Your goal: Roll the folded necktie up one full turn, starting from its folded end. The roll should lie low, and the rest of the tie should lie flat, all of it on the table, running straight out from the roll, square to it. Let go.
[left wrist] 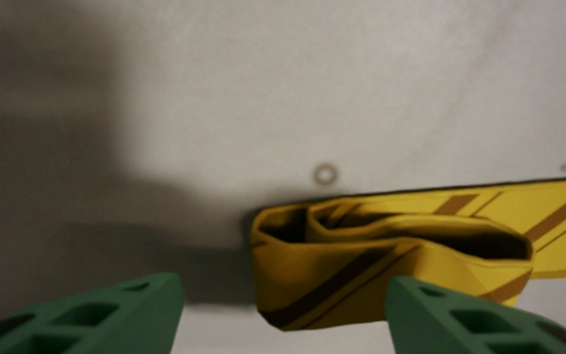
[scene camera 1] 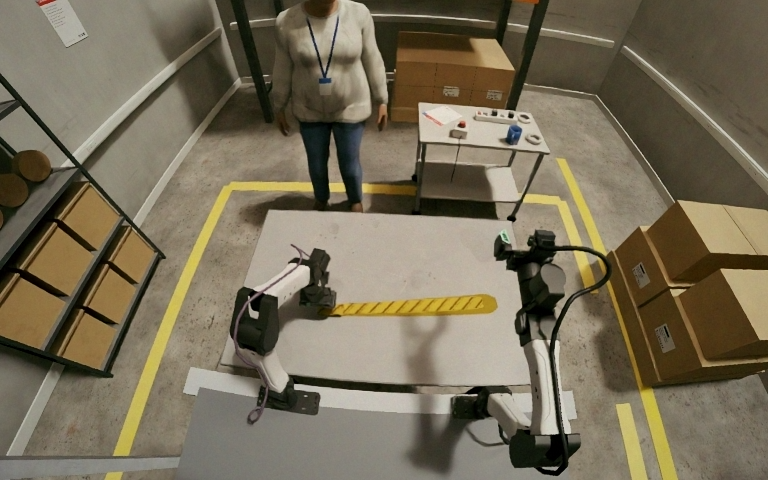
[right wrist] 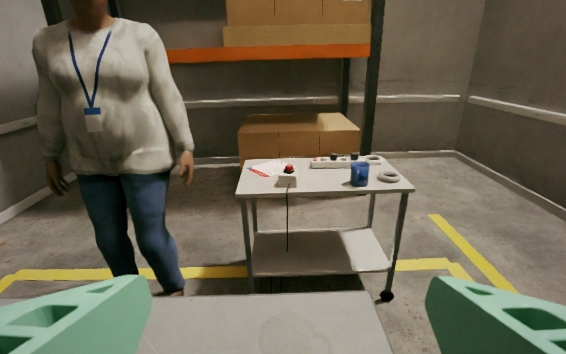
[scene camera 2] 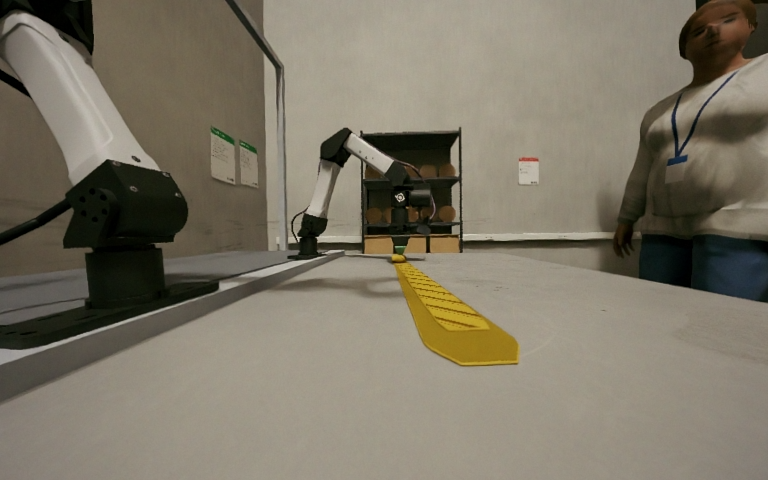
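Note:
The yellow necktie (scene camera 1: 419, 305) (scene camera 2: 447, 311) (left wrist: 330, 285) lies along the table (scene camera 1: 362, 350) (scene camera 2: 283, 413). Its broad end lies flat at the picture's right in scene camera 1. Its other end is turned over into a low, loose, flattened roll, whose open layers show in the left wrist view. My left gripper (left wrist: 283, 289) (scene camera 2: 399, 251) is open, just above the rolled end, its fingers apart with the roll partly between and below them; in scene camera 1 its fingertips are hidden. My right gripper (right wrist: 288, 290) is open and empty, raised over the table's right edge, away from the tie.
A person (scene camera 1: 328, 67) (scene camera 2: 713, 158) (right wrist: 110, 100) stands behind the table. A white cart (scene camera 1: 481, 138) (right wrist: 320, 187) with a blue mug (scene camera 1: 513, 134) (right wrist: 359, 173) stands beyond it. Cardboard boxes (scene camera 1: 707, 243) stand at the right, and a shelf unit (scene camera 2: 461, 186) stands at the far wall.

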